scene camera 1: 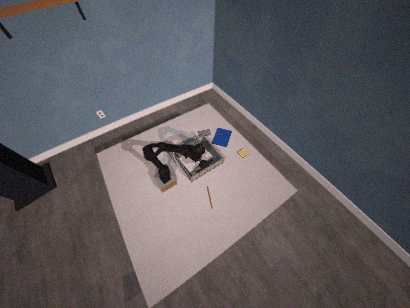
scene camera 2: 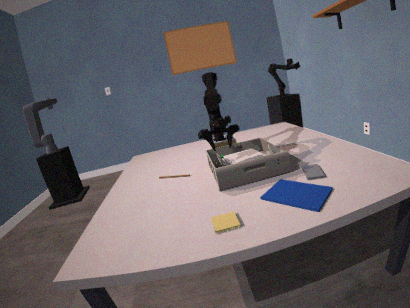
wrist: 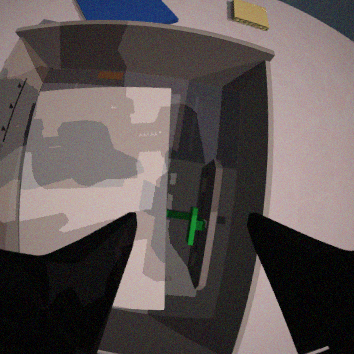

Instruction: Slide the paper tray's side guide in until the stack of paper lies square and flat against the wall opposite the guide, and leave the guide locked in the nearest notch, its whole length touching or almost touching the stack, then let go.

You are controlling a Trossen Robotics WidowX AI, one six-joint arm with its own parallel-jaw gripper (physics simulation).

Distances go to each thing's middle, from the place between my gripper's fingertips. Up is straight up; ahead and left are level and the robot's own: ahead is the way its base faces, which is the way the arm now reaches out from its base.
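With the white paper stack (wrist: 92, 154), my hand is 80 mm above it, 100 mm to the right of it and 10 mm short of it. Going by their middles, the white paper stack is the nearest to my hand of the things named here. The blue book (scene camera 2: 307, 196) is 380 mm ahead of my hand, 120 mm to the left of my hand and 110 mm below my hand.
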